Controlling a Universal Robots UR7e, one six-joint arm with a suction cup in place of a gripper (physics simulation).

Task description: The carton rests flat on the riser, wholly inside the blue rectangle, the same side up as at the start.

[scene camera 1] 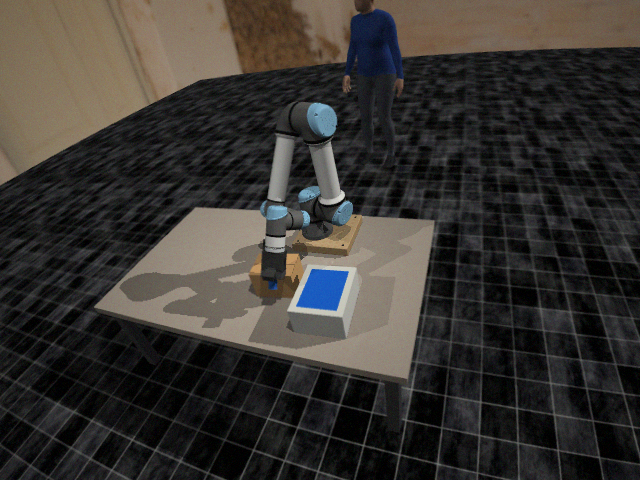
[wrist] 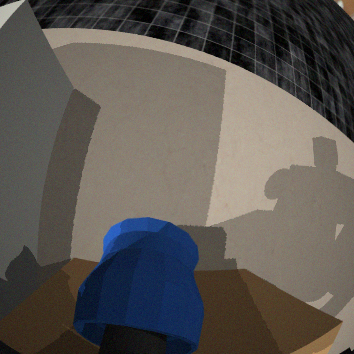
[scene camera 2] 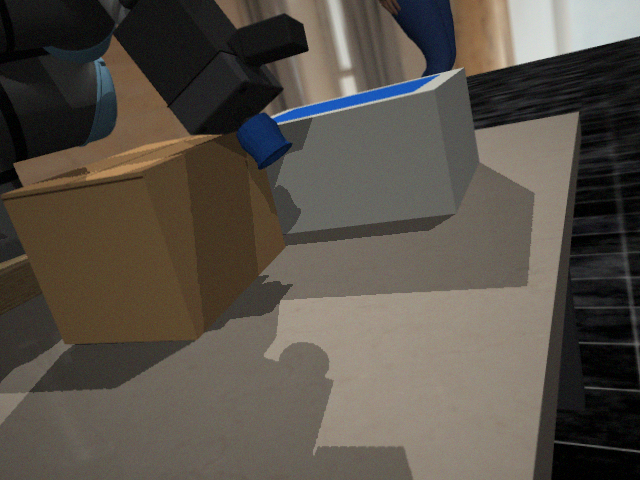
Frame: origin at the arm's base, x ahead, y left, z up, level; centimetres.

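Seen in the pictures: hand at its tool point: (scene camera 1: 272,288) (wrist: 149,256) (scene camera 2: 275,155); arm's base at its link origin: (scene camera 1: 317,230).
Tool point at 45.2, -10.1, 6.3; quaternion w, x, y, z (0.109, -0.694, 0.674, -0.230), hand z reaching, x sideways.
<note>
Offsets run from my tool point to a thing's top centre, as dx, dy, dz. Level surfaces: height alone.
A brown carton @[-11.3, -1.6, +2.9] (scene camera 1: 290,285) (scene camera 2: 113,258) (wrist: 235,310) stands on the table, close to the left side of the riser in the first scene view. The riser @[+2.0, +20.6, +1.5] (scene camera 1: 320,322) (scene camera 2: 372,165) (wrist: 20,125) is a pale grey block. The blue rectangle @[+2.0, +20.6, +1.5] (scene camera 1: 323,289) (scene camera 2: 356,102) on its top bears nothing. My gripper (scene camera 1: 272,284) (scene camera 2: 264,140) (wrist: 147,235), a blue suction cup, is open and empty at the carton's upper edge, on the side near the riser in the second scene view. Its mouth points down and away from the carton. Whether its side touches the carton is hidden.
The arm's wooden base board (scene camera 1: 336,246) lies on the table @[dz -10.5] (scene camera 1: 217,232) behind the carton. A person (scene camera 1: 376,56) in a blue top stands on the floor beyond the table. The riser's raised block is close to the cup. Arm shadows cross the table.
</note>
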